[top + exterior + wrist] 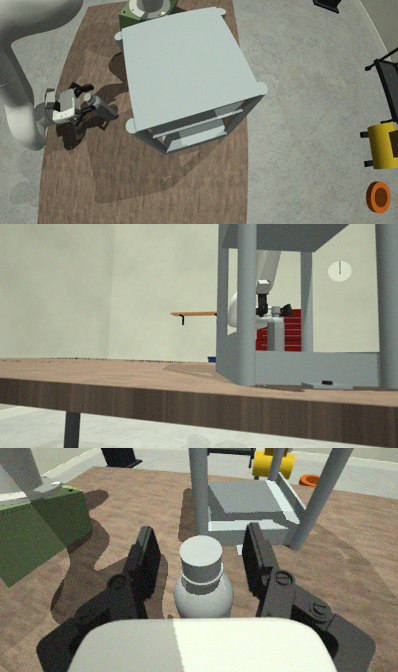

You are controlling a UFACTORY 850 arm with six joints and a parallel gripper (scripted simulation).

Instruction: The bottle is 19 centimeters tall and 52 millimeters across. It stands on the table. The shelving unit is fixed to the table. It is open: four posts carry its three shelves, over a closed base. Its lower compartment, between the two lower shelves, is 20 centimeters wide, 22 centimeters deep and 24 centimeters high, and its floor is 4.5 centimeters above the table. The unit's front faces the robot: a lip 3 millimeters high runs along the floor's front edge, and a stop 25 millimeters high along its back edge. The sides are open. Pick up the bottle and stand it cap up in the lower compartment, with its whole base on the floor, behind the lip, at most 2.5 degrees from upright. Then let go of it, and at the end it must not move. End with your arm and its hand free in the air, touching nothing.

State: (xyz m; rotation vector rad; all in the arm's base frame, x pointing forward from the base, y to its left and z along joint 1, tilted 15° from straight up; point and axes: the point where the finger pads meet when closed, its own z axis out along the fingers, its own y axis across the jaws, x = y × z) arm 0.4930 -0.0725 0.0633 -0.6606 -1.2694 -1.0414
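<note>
My hand is 6 cm above the grey bottle. Also, from my hand: grey shelving unit (31 cm to the left, 4 cm behind, 1 cm above).
</note>
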